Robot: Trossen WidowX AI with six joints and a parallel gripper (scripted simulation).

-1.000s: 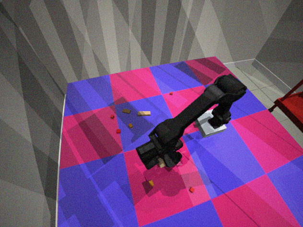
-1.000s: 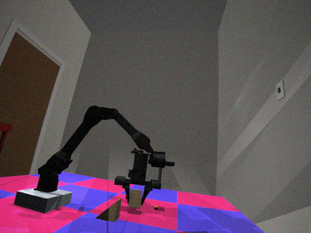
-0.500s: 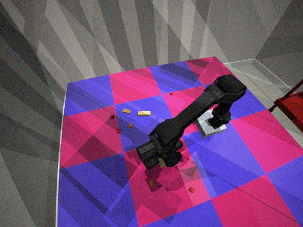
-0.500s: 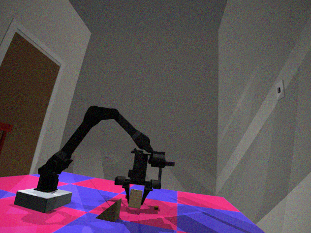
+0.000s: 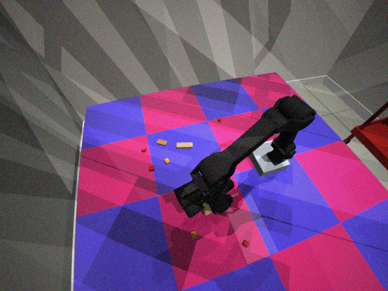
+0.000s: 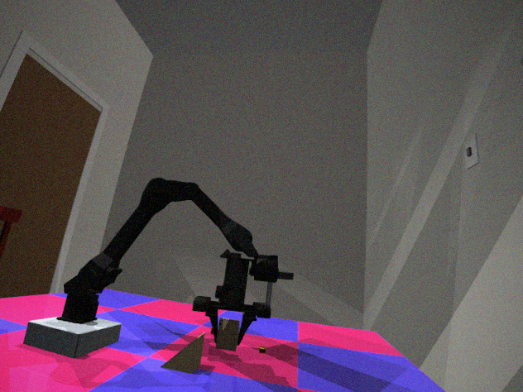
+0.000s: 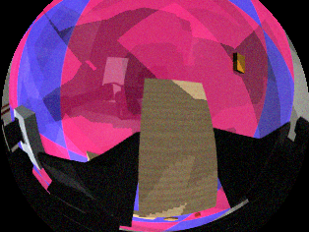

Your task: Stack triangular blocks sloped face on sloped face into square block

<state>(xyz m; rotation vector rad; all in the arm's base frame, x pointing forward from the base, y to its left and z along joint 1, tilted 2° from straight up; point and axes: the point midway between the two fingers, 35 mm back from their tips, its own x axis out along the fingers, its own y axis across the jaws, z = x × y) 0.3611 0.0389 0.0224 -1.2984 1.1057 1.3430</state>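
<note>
Now: the tan triangular block 10 mm to the right of my gripper tip and 10 mm above it. Round my gripper tip: brown flat piece 60 mm ahead, 350 mm to the right, 30 mm below; then long tan piece 30 mm behind, 280 mm to the right, 20 mm below.
</note>
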